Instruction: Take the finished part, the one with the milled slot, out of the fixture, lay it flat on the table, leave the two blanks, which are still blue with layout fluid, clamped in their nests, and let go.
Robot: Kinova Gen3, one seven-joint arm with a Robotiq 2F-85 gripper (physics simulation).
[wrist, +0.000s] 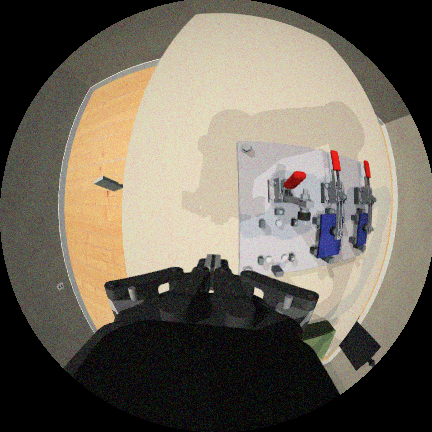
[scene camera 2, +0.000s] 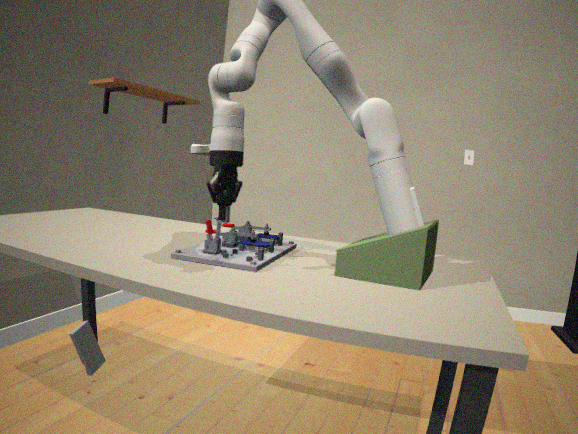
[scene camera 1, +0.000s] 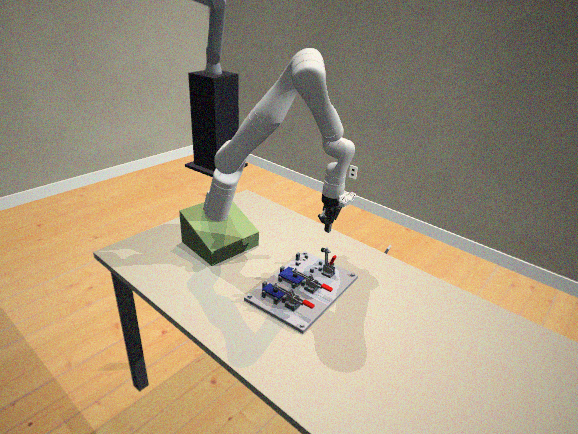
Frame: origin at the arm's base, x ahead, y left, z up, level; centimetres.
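Seen in the pictures: gripper, fingertip midpoint: (wrist: 213, 262) (scene camera 2: 223, 222) (scene camera 1: 327, 231); arm's base at its link origin: (scene camera 2: 406, 229) (scene camera 1: 216, 212).
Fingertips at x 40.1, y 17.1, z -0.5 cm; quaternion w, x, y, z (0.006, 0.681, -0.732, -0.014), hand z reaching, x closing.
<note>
Offsets run from my fingertips to a thing's top centre. "spot": to the spot under its first point. Level surfaces: height alone.
The finished part, a flat grey plate @(dx +13.0, dy +31.4, dz -16.8 cm) (scene camera 1: 387, 249) (scene camera 2: 87, 348) (wrist: 108, 183), is tilted, off the table past its edge and below the top, apart from the gripper; its slot cannot be made out. My gripper (scene camera 1: 328, 230) (scene camera 2: 224, 220) (wrist: 213, 262) is shut with nothing between its fingertips, above the table by the fixture's end. The fixture plate (scene camera 1: 290, 318) (scene camera 2: 187, 256) (wrist: 252, 165) has one nest without a part, its toggle clamp @(spot: dx +8.2, dy -11.3, dz -6.2 cm) (scene camera 1: 328, 269) (scene camera 2: 212, 245) (wrist: 276, 190) raised. Blue blanks, one in the middle nest @(spot: dx -1.9, dy -22.2, dz -7.7 cm) (scene camera 1: 287, 274) (scene camera 2: 256, 243) (wrist: 326, 246) and one in the end nest (scene camera 1: 271, 290) (scene camera 2: 270, 236) (wrist: 361, 237), sit under lowered clamps.
The table @(dz -11.3 cm) (scene camera 1: 450, 350) (scene camera 2: 300, 300) (wrist: 200, 75) carries the fixture and the green wedge base (scene camera 1: 195, 242) (scene camera 2: 380, 265) (wrist: 322, 342) under the arm. A dark pedestal (scene camera 1: 215, 120) (wrist: 360, 345) stands on the floor. A wooden shelf (scene camera 2: 145, 91) is on the wall.
</note>
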